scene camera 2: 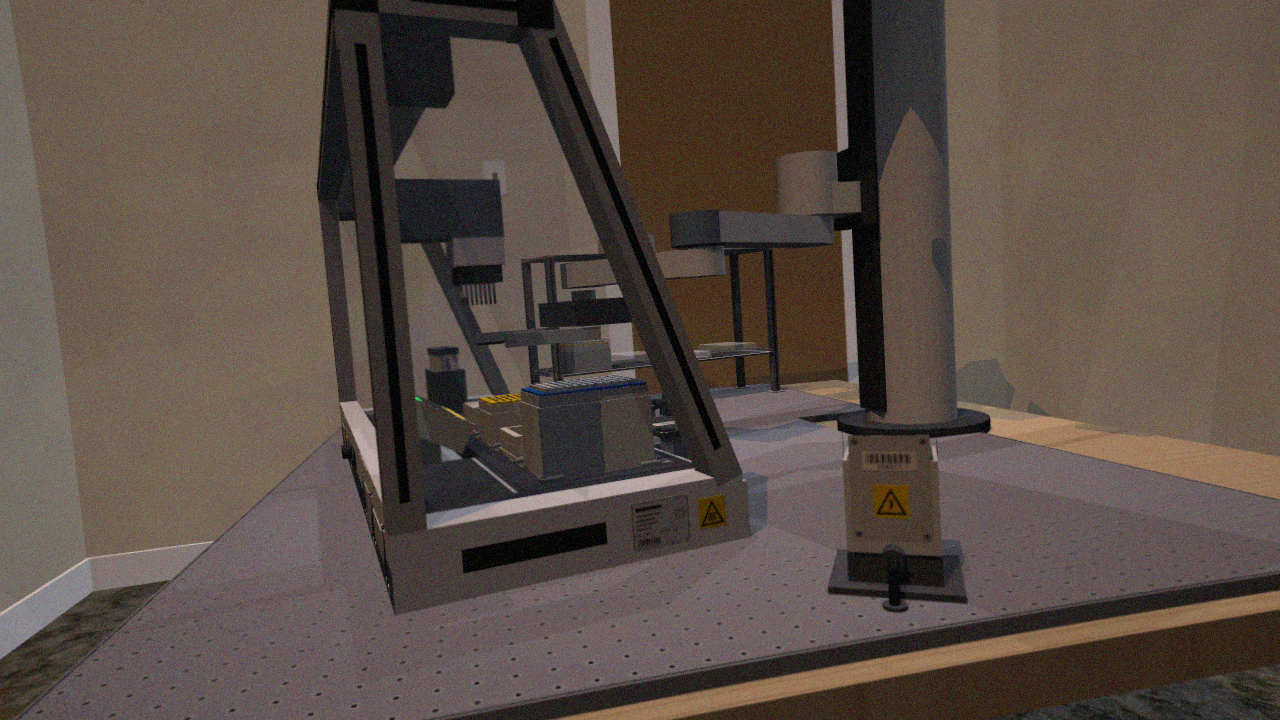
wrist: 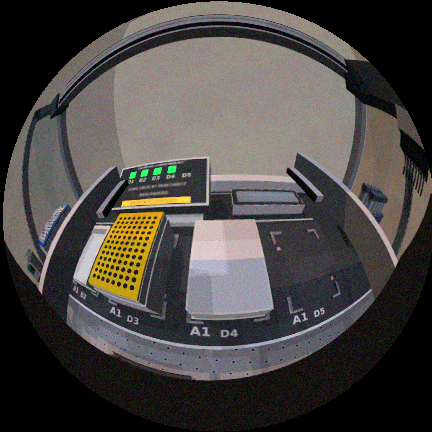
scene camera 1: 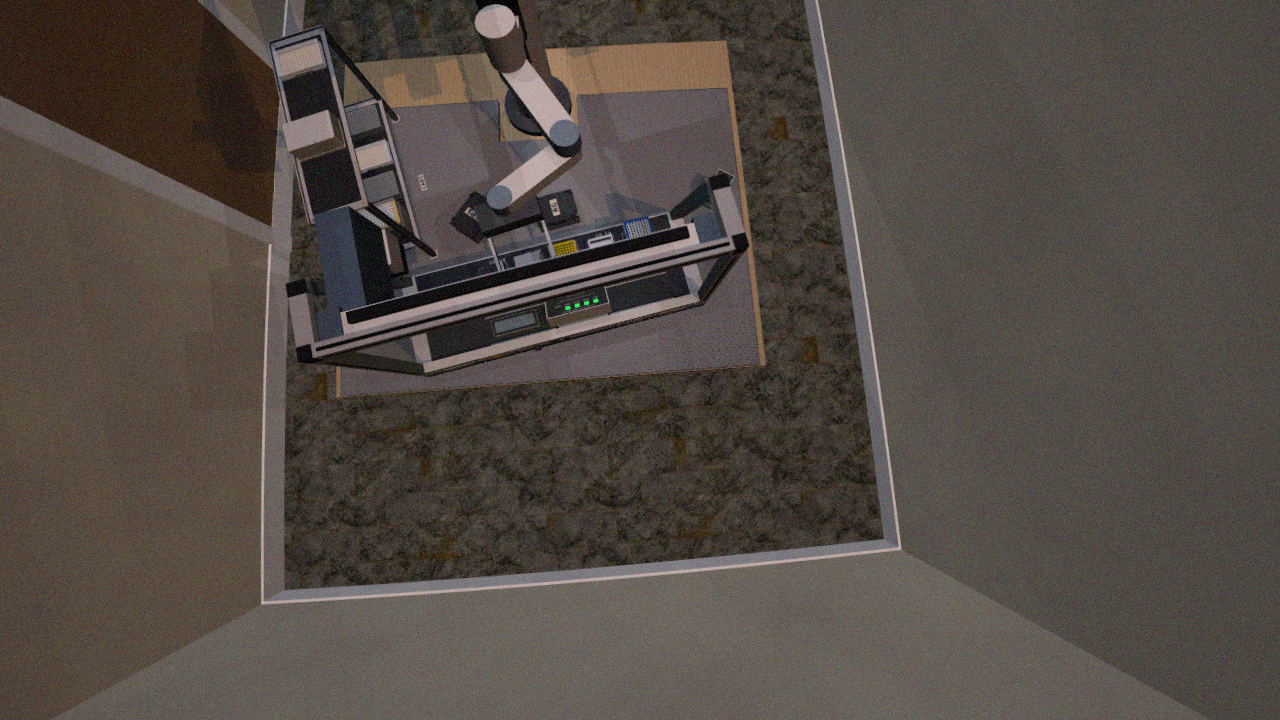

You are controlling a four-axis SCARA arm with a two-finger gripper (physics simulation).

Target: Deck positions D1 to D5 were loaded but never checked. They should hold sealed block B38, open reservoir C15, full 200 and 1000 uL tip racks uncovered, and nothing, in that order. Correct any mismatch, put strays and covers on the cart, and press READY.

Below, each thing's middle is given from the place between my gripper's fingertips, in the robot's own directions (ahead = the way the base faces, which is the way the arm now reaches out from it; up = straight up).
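Labels:
Pipetting head (scene camera 1: 395,252): 350 mm to the right of my hand, 140 mm above it. Dark pad marked RG (scene camera 1: 555,207): 260 mm behind my hand, 60 mm to the left of it, 150 mm below it. White open reservoir (wrist: 91,248): my hand 70 mm past it, 220 mm to the right of it, 120 mm above it.

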